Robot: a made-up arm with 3 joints. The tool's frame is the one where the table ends.
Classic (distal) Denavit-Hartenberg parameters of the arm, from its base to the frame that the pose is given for. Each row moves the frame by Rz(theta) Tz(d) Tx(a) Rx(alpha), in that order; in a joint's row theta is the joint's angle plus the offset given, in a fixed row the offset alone. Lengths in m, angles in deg.
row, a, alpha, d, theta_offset
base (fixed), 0, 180, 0, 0
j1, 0.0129, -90, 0.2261, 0
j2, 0.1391, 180, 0, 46.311
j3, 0.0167, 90, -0.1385, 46.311
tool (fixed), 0, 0, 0.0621, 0
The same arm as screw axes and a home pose.
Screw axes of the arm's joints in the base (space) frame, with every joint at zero. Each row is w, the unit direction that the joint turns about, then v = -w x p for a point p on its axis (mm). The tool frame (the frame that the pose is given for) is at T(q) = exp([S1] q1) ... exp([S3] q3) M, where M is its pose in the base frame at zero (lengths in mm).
S1 = (0, 0, -1, 0.0, 0.0, 0.0)
S2 = (0, -1, 0, -226.1, 0.0, -12.9)
S3 = (0, 1, 0, 125.5, 0.0, 109.0)
M: xyz 125.7 -138.5 -63.4 (mm) quaternion w x y z 1 0 0 0

